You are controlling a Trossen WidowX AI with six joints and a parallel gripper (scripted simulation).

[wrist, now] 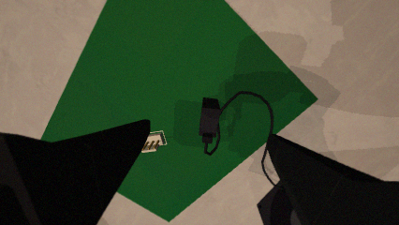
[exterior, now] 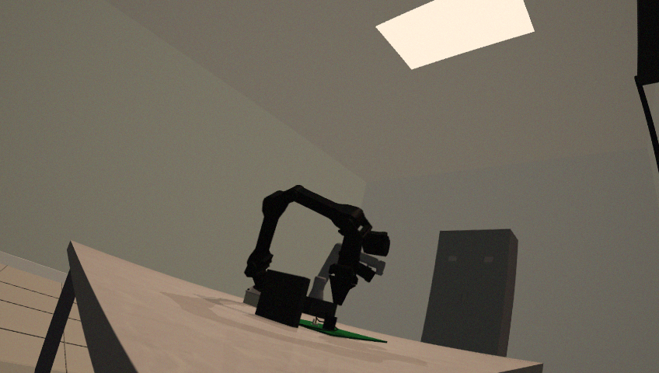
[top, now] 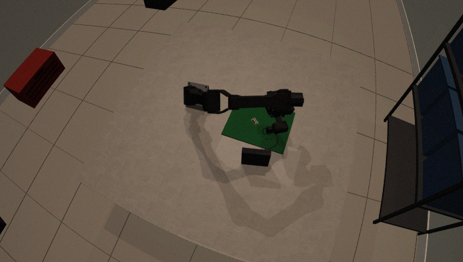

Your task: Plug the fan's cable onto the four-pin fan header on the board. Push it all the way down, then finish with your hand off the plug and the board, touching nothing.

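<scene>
Now: gripper tip 6 cm above the black fan cable plug, 1 cm to the left of it and 1 cm past it. Round my gripper tip: black fan (17 cm to the right, 2 cm below, 1 cm behind); green board (9 cm below, 7 cm behind, 2 cm to the left).
</scene>
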